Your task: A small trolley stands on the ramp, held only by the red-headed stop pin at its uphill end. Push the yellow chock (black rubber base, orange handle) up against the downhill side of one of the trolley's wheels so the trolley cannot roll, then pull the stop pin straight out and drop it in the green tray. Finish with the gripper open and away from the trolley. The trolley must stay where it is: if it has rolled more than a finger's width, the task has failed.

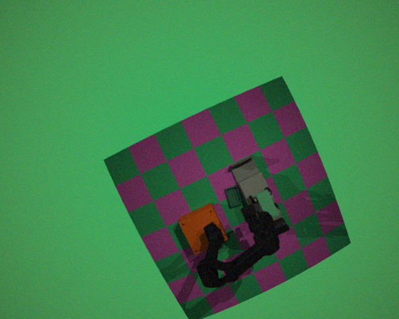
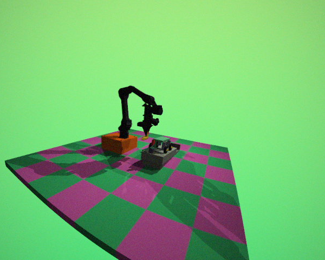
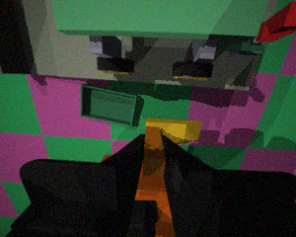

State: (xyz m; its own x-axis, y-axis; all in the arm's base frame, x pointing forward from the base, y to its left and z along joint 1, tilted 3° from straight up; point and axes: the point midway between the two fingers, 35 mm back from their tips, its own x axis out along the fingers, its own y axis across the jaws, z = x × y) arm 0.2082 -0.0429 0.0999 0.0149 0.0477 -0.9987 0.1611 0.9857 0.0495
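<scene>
The red-headed stop pin lies 8 cm ahead of my gripper tip, 12 cm to the right of it and 3 cm below it. Also, from my gripper tip: grey ramp 12 cm ahead, 1 cm to the right, 12 cm below; trolley 12 cm ahead, 2 cm to the right, 5 cm below; yellow chock 2 cm to the right, 1 cm below.
</scene>
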